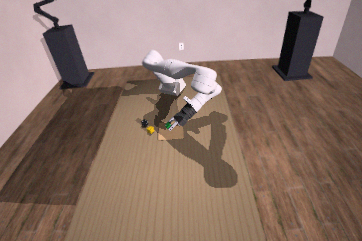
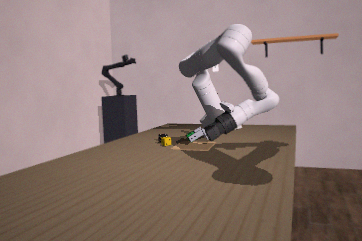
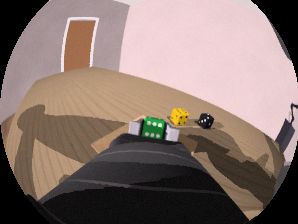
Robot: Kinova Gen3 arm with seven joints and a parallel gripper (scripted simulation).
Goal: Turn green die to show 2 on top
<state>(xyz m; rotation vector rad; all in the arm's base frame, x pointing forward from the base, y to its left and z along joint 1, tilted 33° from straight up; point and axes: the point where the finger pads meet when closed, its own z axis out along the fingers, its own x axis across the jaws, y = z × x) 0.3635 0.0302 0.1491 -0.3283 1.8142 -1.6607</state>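
The tan mat lies 4 cm below my hand. Round my hand: yellow die (1 cm behind, 11 cm to the right, 2 cm below); black die (7 cm behind, 15 cm to the right, 2 cm below); green die (right at my hand).
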